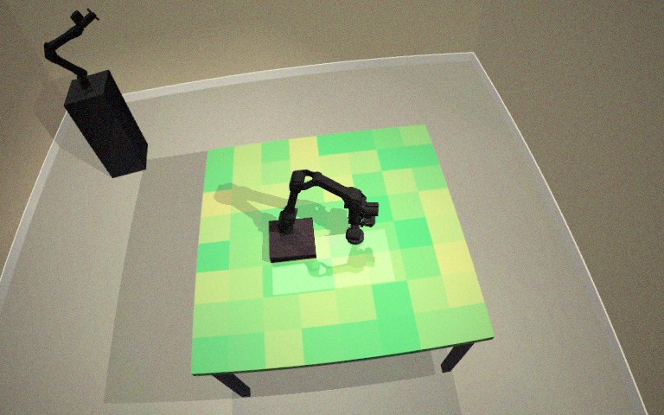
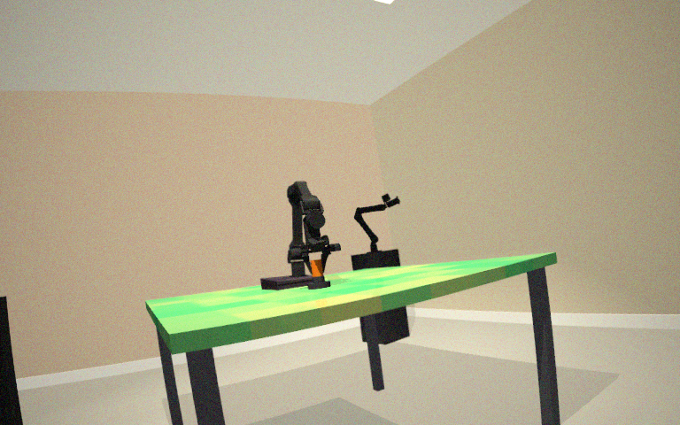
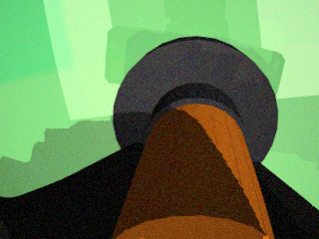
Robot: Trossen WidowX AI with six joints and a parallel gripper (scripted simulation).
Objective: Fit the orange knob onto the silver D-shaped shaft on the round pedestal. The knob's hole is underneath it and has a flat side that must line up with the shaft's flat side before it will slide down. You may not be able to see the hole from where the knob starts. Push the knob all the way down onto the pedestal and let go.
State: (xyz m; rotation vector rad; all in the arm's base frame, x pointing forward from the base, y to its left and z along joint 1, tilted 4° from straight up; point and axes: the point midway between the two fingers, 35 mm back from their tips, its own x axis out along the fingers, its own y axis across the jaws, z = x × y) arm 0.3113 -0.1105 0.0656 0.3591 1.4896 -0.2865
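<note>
Right now the orange knob is 30 mm above my gripper tip. The rest, counted from my gripper tip: round dark pedestal (20 mm below).
</note>
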